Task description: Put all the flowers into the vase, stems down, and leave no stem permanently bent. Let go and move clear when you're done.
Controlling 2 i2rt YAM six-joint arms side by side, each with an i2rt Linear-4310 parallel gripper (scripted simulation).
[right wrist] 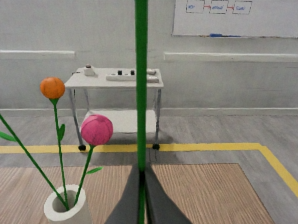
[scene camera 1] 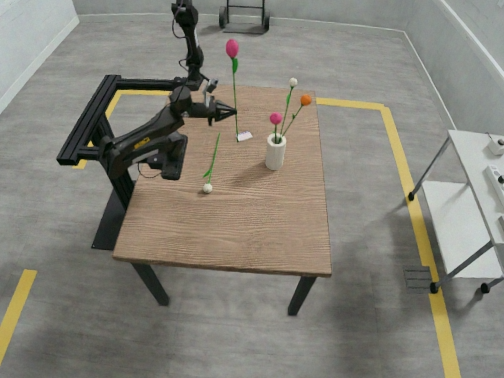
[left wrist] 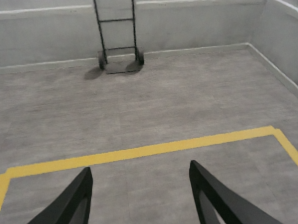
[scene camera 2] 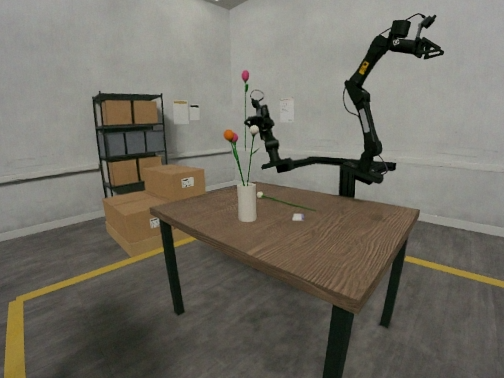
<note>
In view: my left gripper (left wrist: 141,169), my right gripper (scene camera 1: 237,111) and a pink flower (right wrist: 97,129).
My right gripper shows as well in the right wrist view (right wrist: 141,169).
</note>
